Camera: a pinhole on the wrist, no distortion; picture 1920 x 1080 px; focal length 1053.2 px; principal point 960.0 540.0 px. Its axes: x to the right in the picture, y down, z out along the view. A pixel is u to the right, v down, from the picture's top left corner.
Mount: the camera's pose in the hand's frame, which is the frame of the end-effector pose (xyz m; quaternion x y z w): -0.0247 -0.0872 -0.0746 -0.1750 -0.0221 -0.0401 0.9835
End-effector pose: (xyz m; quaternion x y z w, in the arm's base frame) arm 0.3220 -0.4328 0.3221 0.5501 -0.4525 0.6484 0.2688
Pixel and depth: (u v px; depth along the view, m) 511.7 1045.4 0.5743
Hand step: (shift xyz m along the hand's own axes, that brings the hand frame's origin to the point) -0.2612 0.3867 0.3555
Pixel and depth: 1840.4 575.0 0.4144
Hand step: 0.3093 0.0444 0.3292
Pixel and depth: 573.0 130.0 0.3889
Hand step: -0.1916 -0.0841 0.3337
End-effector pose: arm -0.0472 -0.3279 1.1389 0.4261 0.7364 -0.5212 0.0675
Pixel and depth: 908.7 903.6 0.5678
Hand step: -0.0520 0.2946 0.3891
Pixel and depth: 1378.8 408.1 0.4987
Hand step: 0.1527 0.0128 0.4259
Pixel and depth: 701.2 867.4 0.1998
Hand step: -0.0741 0.0435 0.0887
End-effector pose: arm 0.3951 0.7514 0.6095 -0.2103 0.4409 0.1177 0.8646
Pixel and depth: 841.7 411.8 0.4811
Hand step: -0.0977 0.0283 0.3935
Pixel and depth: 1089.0 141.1 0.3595
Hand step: -0.0032 -0.0933 0.3117
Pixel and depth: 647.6 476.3 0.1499
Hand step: -0.0742 -0.0407 0.0665
